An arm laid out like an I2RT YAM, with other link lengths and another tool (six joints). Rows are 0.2 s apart.
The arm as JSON. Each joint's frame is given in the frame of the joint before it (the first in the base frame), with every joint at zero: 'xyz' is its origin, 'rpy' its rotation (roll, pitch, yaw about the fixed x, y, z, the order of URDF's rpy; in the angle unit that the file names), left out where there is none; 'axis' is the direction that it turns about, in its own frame. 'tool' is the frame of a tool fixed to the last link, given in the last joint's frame.
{
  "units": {
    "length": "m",
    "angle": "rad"
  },
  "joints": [
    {
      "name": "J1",
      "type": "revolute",
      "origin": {
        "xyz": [
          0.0,
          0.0,
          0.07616
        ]
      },
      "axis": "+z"
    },
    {
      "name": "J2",
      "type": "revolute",
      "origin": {
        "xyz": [
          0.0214,
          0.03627,
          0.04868
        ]
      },
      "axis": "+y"
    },
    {
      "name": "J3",
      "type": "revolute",
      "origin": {
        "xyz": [
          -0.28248,
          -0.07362,
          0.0
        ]
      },
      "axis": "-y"
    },
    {
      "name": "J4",
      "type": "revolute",
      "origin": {
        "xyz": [
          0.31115,
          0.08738,
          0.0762
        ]
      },
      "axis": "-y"
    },
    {
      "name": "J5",
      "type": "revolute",
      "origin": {
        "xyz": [
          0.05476,
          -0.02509,
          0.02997
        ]
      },
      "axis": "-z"
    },
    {
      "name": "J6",
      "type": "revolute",
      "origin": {
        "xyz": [
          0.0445,
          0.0,
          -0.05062
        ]
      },
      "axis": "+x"
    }
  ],
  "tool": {
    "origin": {
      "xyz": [
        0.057,
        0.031,
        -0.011
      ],
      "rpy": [
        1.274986,
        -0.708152,
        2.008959
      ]
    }
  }
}
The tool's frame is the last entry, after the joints.
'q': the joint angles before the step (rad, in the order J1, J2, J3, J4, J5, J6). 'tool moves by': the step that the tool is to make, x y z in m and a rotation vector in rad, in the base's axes. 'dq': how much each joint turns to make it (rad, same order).
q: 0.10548, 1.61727, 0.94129, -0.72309, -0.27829, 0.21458
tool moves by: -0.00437, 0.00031, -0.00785, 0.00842, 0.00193, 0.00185
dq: -0.00002, -0.00001, -0.02901, 0.02786, -0.00877, -0.00039
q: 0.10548, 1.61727, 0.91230, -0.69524, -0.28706, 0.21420
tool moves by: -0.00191, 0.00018, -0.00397, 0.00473, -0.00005, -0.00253
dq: -0.00001, -0.00001, -0.01488, 0.01640, -0.00420, 0.00343
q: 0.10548, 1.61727, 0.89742, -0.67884, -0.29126, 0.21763
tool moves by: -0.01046, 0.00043, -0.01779, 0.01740, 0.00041, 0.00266
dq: -0.00002, 0.00077, -0.06676, 0.06906, -0.01755, 0.00036
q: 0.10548, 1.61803, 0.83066, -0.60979, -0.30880, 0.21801
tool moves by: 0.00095, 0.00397, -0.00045, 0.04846, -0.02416, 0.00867
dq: -0.00039, -0.00038, -0.01297, 0.04159, -0.04654, -0.00038
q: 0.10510, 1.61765, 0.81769, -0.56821, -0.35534, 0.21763
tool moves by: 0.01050, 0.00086, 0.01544, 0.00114, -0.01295, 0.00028
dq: -0.00076, -0.00115, 0.05456, -0.04310, 0.00000, -0.00113
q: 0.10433, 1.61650, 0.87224, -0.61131, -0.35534, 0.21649
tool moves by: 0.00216, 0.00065, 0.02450, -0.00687, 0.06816, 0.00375
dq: 0.00114, 0.00001, 0.08546, -0.15489, -0.00077, -0.00268
